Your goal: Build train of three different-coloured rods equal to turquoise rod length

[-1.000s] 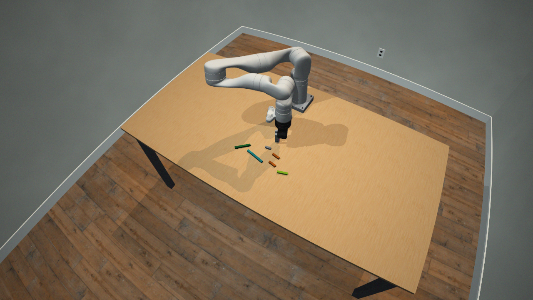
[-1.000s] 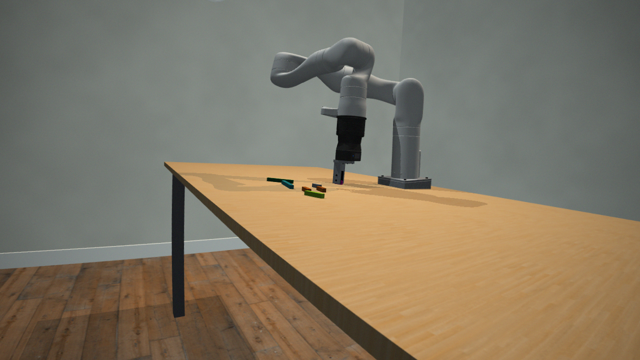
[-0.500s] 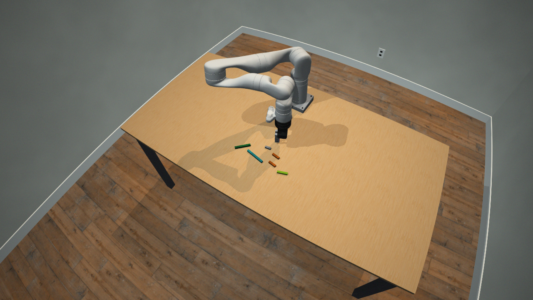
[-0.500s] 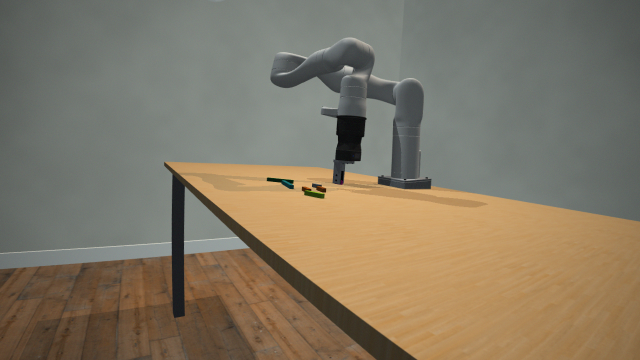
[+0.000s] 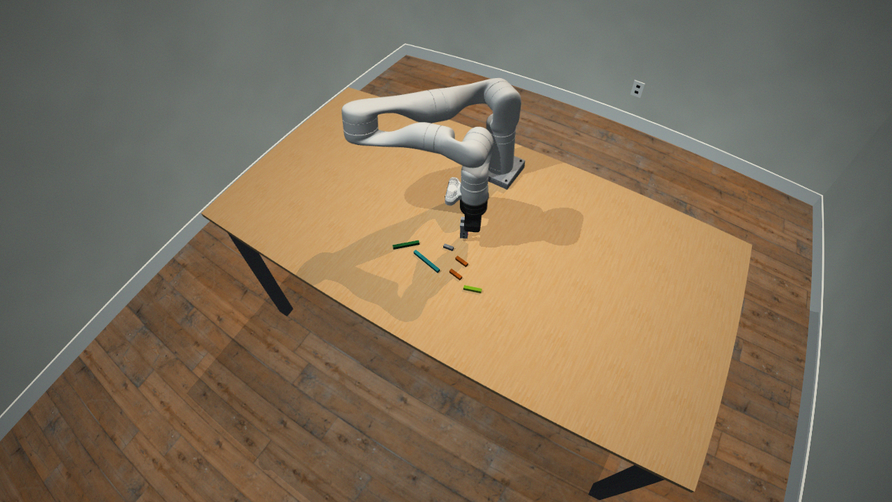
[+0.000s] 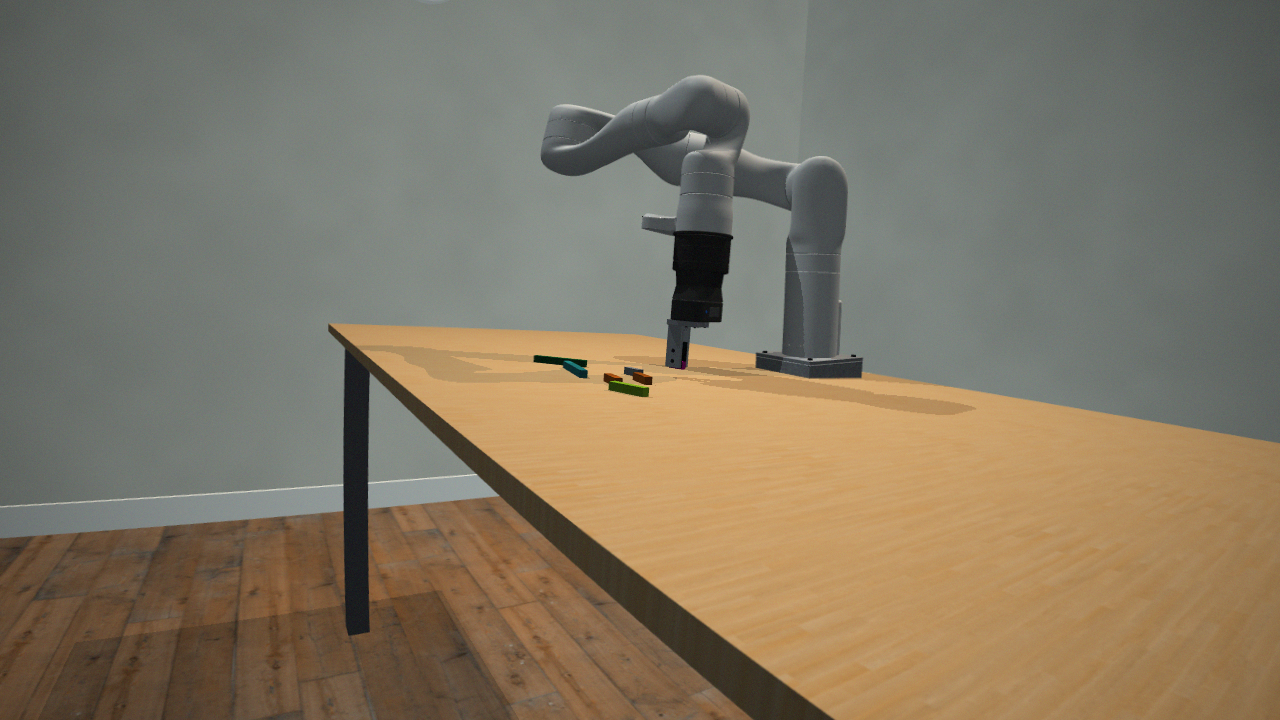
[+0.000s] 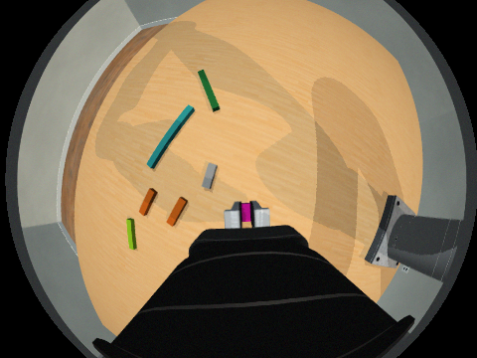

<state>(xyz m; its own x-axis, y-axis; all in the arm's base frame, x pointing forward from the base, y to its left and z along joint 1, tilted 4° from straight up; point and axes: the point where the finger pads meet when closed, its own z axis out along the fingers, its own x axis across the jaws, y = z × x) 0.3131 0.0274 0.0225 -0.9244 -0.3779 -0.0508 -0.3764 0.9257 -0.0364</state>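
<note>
The magenta rod lies 1 cm below my hand. Also, from my hand: green rod (14 cm to the right, 11 cm ahead, 3 cm below); grey rod (5 cm ahead, 3 cm below, 2 cm to the right); turquoise rod (13 cm ahead, 6 cm to the right, 3 cm below).
</note>
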